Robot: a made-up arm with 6 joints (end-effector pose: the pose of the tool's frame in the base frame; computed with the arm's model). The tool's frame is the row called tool. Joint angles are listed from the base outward.
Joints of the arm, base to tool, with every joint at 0 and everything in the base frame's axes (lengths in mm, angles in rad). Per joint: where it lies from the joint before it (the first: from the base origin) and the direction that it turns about. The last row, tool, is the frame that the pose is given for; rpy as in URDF.
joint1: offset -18 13 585 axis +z
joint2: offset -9 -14 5 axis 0 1 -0.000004
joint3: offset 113 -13 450 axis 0 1 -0.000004
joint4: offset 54 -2 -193 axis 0 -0.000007 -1
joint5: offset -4 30 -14 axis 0 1 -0.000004
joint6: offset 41 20 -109 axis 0 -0.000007 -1
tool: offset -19 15 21 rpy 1.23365 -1.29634 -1.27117
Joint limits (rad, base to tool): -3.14..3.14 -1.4..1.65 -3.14..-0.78 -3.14..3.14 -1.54..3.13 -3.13..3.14
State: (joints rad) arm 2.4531 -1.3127 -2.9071 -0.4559 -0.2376 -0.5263
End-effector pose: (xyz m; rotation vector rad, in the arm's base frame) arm 0.4996 -0.4565 0.8974 -0.1001 1.1409 1.8078
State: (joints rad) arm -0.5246 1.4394 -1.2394 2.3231 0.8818 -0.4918
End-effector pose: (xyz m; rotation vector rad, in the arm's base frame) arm 0.4296 -0.2709 0.2394 -0.8437 -0.6570 -2.6567
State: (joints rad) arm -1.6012 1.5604 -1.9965 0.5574 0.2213 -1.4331
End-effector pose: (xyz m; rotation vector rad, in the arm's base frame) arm -0.0378 -0.6193 0.2417 -0.5034 -1.6988 -0.6352
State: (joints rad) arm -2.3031 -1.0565 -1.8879 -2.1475 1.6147 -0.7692
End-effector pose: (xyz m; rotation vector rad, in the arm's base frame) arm 0.1278 0.3734 1.1382 -2.0187 1.2692 -0.8411
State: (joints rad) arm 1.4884 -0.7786 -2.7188 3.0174 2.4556 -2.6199
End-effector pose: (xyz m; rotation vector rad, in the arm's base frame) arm -0.0110 -0.4385 1.0956 0.5269 -1.0747 0.5998
